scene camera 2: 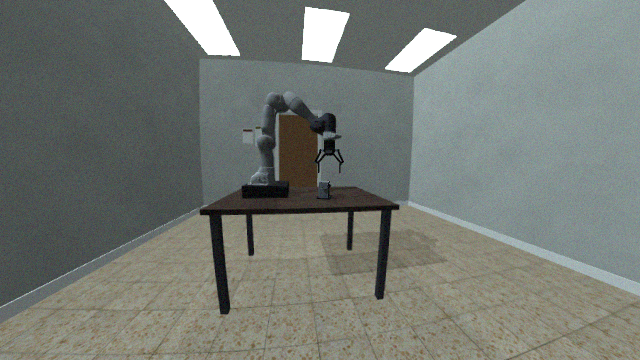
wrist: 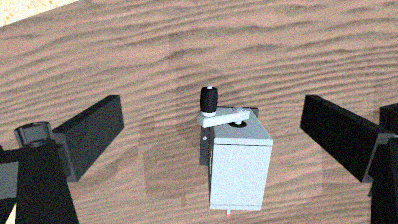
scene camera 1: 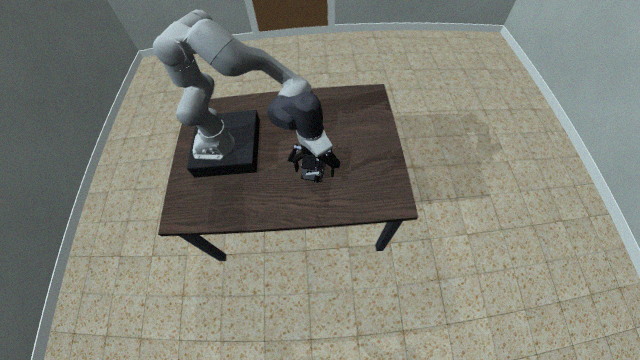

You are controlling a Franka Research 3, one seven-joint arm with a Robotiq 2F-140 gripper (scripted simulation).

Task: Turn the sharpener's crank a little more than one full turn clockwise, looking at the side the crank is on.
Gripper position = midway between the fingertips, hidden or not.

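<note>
Wrist view: sharpener crank (wrist: 209, 116), the gripper (wrist: 212, 111).
</note>
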